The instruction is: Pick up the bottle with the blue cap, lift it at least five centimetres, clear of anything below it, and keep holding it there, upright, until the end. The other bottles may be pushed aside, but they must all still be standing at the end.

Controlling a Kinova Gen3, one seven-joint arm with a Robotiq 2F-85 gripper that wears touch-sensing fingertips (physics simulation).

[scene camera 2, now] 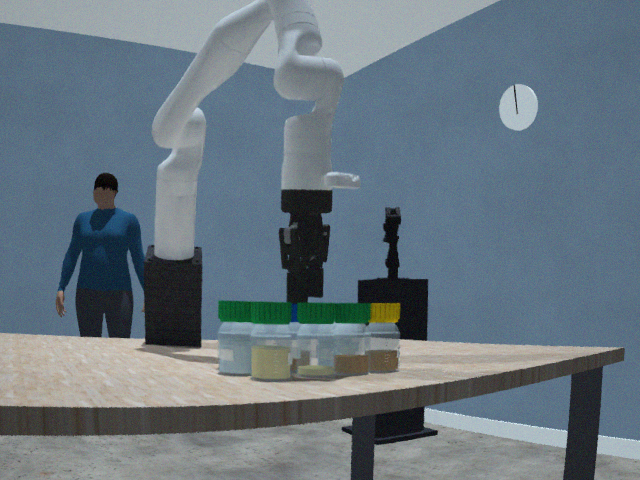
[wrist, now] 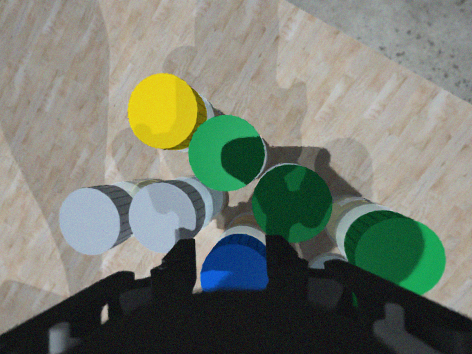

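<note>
The bottle with the blue cap [scene camera 2: 294,313] [wrist: 234,267] stands upright among the other bottles. In the scene view a thin strip of its cap shows between green caps; bottles in front hide most of it. My gripper [scene camera 2: 305,298] [wrist: 231,256] points straight down above the group and is open, with nothing held. In the wrist view its fingertips lie on the left and right of the blue cap, with narrow gaps. In the scene view the fingertips are at about the height of the cap tops; their lowest part may be hidden, so their exact depth around the cap is unclear.
Green-capped bottles [scene camera 2: 271,312] [wrist: 291,202] stand close by; one cap is near the right fingertip. A white-capped bottle [wrist: 162,217] is close to the left fingertip, another [wrist: 90,221] beyond it. A yellow-capped bottle [scene camera 2: 385,312] [wrist: 162,111] stands farther off. The table edge [scene camera 2: 465,382] curves in front.
</note>
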